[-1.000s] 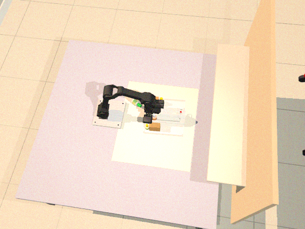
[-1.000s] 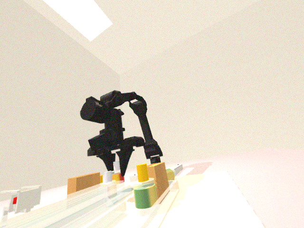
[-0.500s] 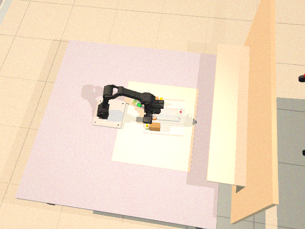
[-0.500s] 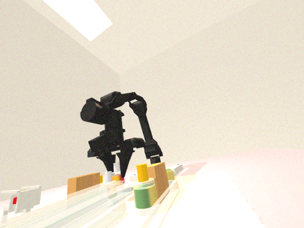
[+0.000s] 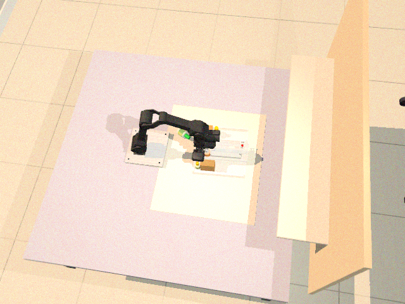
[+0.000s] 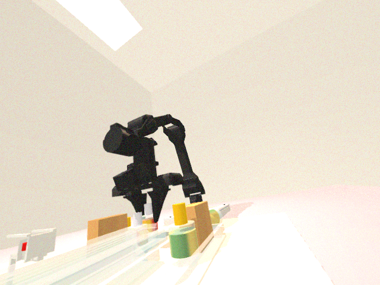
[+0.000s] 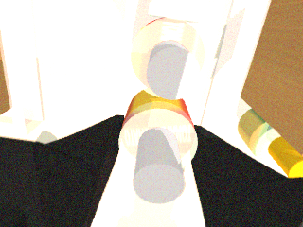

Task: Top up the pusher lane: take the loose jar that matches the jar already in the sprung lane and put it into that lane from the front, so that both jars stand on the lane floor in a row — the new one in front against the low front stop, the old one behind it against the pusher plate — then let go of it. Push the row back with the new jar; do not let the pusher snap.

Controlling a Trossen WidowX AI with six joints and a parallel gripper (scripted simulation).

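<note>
Right now the clear lane rack is 14 cm ahead of my gripper tip, 3 cm to the left of it and 3 cm below it. From my gripper tip the other things lie so: red marker (22 cm ahead, 4 cm to the left, 2 cm above); then tall shelf wall (61 cm ahead, 5 cm to the right, 35 cm above).
</note>
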